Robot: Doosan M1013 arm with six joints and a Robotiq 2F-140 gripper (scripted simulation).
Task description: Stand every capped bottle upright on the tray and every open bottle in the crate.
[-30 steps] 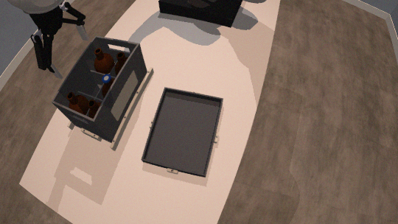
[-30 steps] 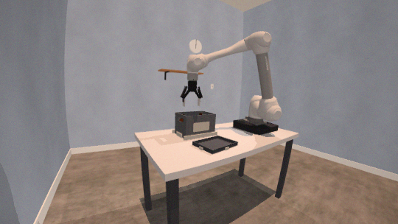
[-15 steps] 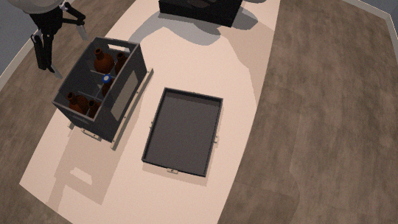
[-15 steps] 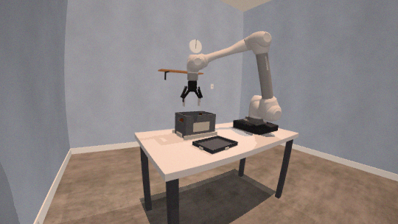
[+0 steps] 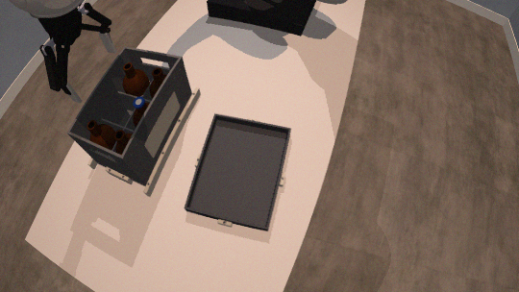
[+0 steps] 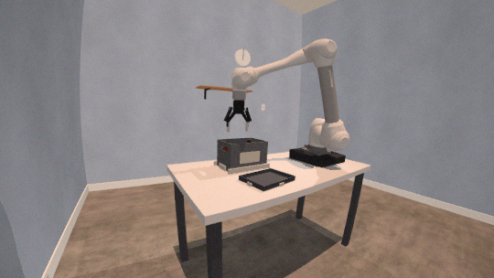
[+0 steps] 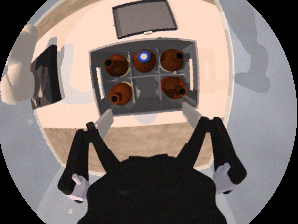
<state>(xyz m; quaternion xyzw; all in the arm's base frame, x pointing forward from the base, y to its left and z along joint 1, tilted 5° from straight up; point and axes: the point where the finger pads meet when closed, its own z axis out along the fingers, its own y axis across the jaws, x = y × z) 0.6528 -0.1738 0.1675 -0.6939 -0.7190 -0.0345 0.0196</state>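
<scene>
The bottle is 15 cm below my hand and 12 cm to the left of it. The rest, counted from my hand: dark tray: 35 cm to the left, 22 cm below, 1 cm ahead; then dark grey crate: 15 cm below, 7 cm to the left.
</scene>
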